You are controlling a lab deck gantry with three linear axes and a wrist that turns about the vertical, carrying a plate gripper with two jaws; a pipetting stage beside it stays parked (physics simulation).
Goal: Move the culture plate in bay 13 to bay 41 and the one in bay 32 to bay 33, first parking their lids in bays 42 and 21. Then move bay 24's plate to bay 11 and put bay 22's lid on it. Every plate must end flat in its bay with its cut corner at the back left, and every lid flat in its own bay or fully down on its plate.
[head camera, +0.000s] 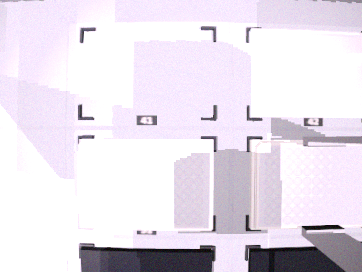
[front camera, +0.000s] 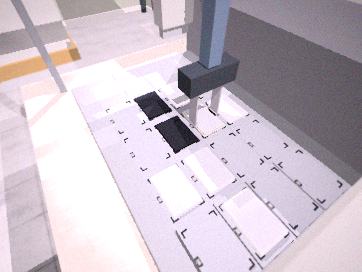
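Pixels of known places: gripper, fingertip midpoint: (head camera: 320, 185) (front camera: 203, 117); robot's base, link origin: (front camera: 106, 110).
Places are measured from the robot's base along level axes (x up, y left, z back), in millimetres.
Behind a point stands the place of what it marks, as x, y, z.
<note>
My gripper (front camera: 204, 117) @[14, 257, -228] (head camera: 329, 185) @[14, 257, -228] is at bay 32, jaws open along the long sides of the pale culture plate (front camera: 209, 123) @[14, 257, -261] (head camera: 315, 195) @[14, 248, -223], which sits in its bay. A dark lid (front camera: 153, 105) @[8, 149, -76] (head camera: 147, 260) @[8, 184, -66] lies in bay 21 and another dark lid (front camera: 176, 134) @[8, 145, -238] (head camera: 290, 261) @[8, 182, -204] in bay 22. A white lid (front camera: 235, 112) @[8, 371, -265] (head camera: 305, 75) @[8, 362, -216] lies in bay 42. Bay 41 (head camera: 215, 112) @[3, 326, -130] is bare. Bay 13's white plate (front camera: 176, 191) @[14, 41, -402] and bay 24's pale plate (front camera: 256, 223) @[29, 145, -568] sit in their bays. Bay 33 (front camera: 251, 144) @[0, 320, -393] is bare. Cut corners are too washed out to tell.
A white plate (head camera: 120, 185) @[14, 257, -42] sits in bay 31, next to the gripper's bay. Another white plate (front camera: 209, 171) @[15, 146, -402] sits in bay 23, between bays 13 and 24. The dark gripper block (front camera: 208, 76) @[199, 231, -258] hangs from a blue-grey column (front camera: 214, 32) @[300, 243, -248]. Glare whitens the rear bays.
</note>
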